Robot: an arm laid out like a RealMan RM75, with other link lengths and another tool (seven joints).
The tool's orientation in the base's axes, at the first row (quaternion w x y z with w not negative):
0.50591 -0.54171 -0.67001 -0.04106
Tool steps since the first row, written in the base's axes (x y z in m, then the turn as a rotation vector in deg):
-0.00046 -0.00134 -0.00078 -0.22 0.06 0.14
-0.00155 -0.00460 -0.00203 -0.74 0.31 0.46
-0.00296 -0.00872 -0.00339 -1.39 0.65 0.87
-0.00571 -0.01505 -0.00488 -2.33 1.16 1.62
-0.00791 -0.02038 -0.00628 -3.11 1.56 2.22
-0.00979 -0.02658 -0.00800 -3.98 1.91 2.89
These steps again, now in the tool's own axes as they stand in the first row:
-0.00153 -0.00052 -0.00014 0.12 -0.21 0.11
-0.00477 -0.00207 -0.00081 0.47 -0.67 0.43
-0.00871 -0.00417 -0.00174 0.94 -1.23 0.85
-0.01439 -0.00814 -0.00309 1.73 -2.11 1.39
-0.01927 -0.01132 -0.00424 2.36 -2.84 1.83
-0.02494 -0.01446 -0.00595 3.00 -3.70 2.27

